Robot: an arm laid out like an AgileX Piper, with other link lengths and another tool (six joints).
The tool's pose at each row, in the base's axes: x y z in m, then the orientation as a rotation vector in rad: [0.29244, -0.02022, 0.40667, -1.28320, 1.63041, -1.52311]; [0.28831, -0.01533, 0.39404, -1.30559, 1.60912, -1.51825]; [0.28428, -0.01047, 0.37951, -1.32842, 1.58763, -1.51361]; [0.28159, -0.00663, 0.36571, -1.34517, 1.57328, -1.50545]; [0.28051, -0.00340, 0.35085, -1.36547, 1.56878, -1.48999]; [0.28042, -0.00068, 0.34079, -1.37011, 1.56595, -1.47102]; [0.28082, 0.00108, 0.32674, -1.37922, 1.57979, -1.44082]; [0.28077, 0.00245, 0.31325, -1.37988, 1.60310, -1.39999]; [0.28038, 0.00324, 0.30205, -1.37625, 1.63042, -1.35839]
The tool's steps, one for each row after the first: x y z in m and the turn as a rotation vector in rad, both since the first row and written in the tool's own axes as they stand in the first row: [-0.00538, 0.01270, -0.00322, 0.00412, -0.01820, -0.01442]; [-0.01115, 0.02719, -0.00597, 0.00810, -0.03629, -0.02947]; [-0.01638, 0.04074, -0.00724, 0.00892, -0.05185, -0.03827]; [-0.02189, 0.05494, -0.00663, -0.00005, -0.06751, -0.04541]; [-0.02635, 0.06433, -0.00587, -0.00446, -0.08218, -0.03990]; [-0.03094, 0.07751, -0.00348, -0.02461, -0.09599, -0.03100]; [-0.03489, 0.09032, -0.00144, -0.05040, -0.11017, -0.01071]; [-0.03773, 0.10108, 0.00010, -0.07774, -0.12164, 0.01291]
